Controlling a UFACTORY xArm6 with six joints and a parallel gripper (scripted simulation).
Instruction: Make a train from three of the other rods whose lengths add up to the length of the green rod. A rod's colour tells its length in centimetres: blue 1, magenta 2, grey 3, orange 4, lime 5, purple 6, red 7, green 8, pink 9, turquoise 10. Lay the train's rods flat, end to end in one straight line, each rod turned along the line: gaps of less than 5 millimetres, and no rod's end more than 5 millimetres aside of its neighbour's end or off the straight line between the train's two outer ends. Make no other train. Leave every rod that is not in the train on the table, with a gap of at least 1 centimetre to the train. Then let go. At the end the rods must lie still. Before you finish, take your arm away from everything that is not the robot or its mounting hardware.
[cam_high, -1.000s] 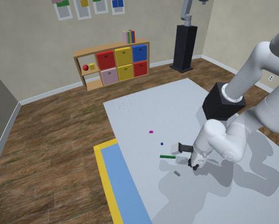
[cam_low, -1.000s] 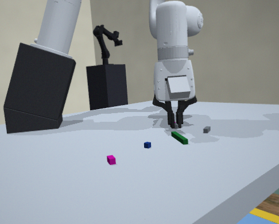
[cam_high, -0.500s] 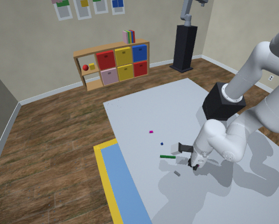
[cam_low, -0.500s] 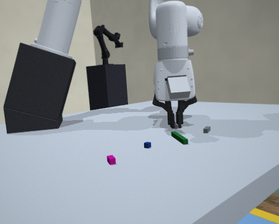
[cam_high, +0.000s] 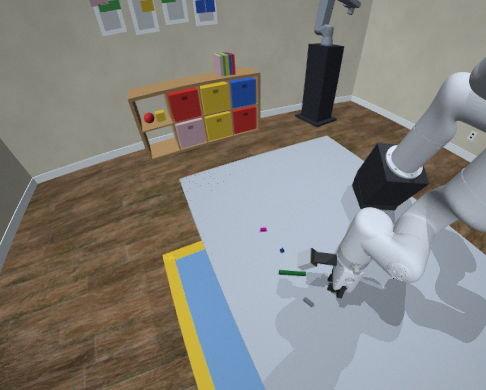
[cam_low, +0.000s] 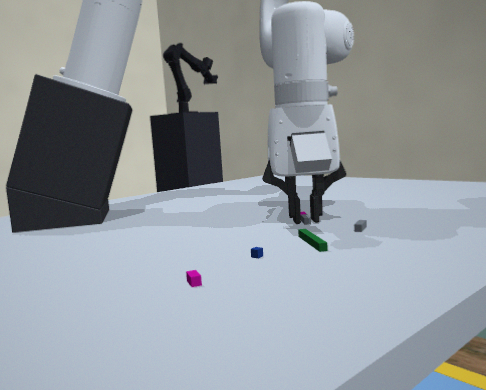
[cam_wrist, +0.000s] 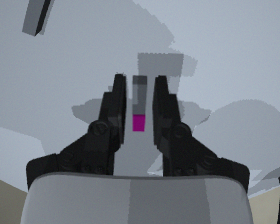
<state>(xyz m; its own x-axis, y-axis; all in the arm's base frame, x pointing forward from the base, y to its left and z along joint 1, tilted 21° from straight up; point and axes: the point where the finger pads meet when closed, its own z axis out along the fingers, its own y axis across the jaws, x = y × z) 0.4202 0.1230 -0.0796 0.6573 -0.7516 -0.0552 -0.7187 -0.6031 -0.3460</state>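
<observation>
Now: the green rod 70 mm ahead of my hand, 100 mm to the right of it and 20 mm below it. The rest, counted from my hand: blue rod (50 mm ahead, 180 mm to the right, 20 mm below).
</observation>
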